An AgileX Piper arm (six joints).
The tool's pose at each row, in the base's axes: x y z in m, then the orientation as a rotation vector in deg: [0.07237 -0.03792 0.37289 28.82 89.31 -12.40]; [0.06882 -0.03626 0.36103 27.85 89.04 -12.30]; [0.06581 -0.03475 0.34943 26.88 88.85 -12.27]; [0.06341 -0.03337 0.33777 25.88 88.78 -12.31]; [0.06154 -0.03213 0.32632 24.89 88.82 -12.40]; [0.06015 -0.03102 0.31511 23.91 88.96 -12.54]
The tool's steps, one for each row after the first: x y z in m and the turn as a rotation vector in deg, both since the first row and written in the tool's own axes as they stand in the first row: [0.01190 -0.00212 -0.00317 -0.69 -0.44 -0.46]; [0.02352 -0.00408 -0.00580 -1.34 -0.80 -0.98]; [0.03519 -0.00591 -0.00783 -1.95 -1.07 -1.59]; [0.04664 -0.00758 -0.00933 -2.53 -1.23 -2.26]; [0.05784 -0.00912 -0.01036 -3.06 -1.29 -2.97]
